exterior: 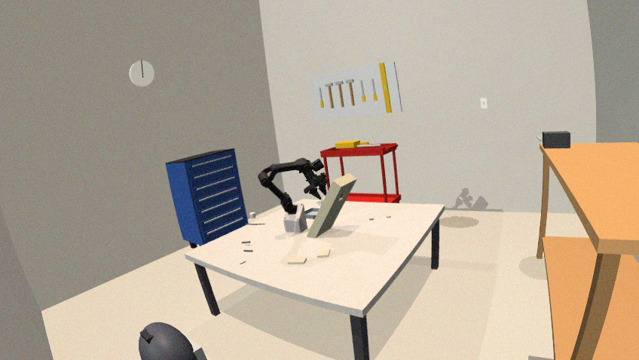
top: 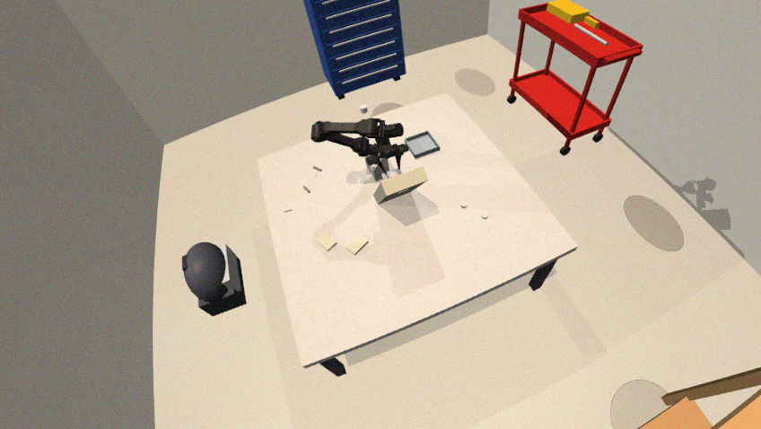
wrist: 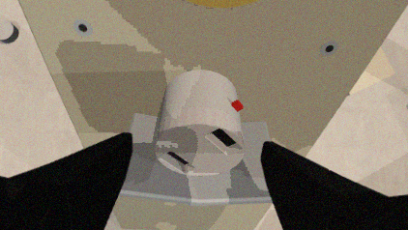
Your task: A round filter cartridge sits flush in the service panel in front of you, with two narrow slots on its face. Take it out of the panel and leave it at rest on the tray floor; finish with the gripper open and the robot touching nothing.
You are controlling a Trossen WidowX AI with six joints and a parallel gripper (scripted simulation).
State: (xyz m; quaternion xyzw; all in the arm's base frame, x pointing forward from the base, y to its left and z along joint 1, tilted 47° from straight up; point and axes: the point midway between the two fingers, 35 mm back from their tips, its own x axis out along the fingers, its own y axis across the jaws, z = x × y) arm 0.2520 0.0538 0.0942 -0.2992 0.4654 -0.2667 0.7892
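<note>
My gripper tip is 20 mm above the round grey filter cartridge and 10 mm short of it. The rest, counted from my gripper tip: grey tray 320 mm to the left, 270 mm behind, 220 mm below.
</note>
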